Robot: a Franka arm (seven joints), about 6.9 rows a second.
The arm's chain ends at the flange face. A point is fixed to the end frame.
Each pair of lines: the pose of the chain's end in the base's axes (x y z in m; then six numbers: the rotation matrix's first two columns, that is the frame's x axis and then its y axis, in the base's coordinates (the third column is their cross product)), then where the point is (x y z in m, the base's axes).
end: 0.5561 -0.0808 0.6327 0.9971 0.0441 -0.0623 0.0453 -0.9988 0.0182
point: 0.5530 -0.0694 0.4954
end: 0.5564 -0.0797 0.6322 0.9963 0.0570 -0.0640 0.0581 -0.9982 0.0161
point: 0.5529 -0.0681 0.4949
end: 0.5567 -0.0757 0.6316 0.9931 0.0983 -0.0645 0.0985 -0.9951 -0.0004
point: 0.5525 -0.0620 0.4945
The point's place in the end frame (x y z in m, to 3 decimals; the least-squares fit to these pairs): 0.006 -0.014 0.137
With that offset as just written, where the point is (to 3 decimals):
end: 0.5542 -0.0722 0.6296 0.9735 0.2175 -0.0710 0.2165 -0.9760 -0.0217
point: 0.547 -0.056 0.493
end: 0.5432 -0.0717 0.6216 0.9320 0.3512 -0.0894 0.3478 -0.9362 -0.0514
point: 0.530 -0.054 0.486
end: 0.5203 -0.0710 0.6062 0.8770 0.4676 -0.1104 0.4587 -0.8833 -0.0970
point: 0.500 -0.051 0.471
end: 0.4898 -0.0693 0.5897 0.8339 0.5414 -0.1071 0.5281 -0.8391 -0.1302
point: 0.465 -0.047 0.456
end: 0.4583 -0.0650 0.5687 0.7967 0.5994 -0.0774 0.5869 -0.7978 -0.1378
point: 0.435 -0.041 0.435
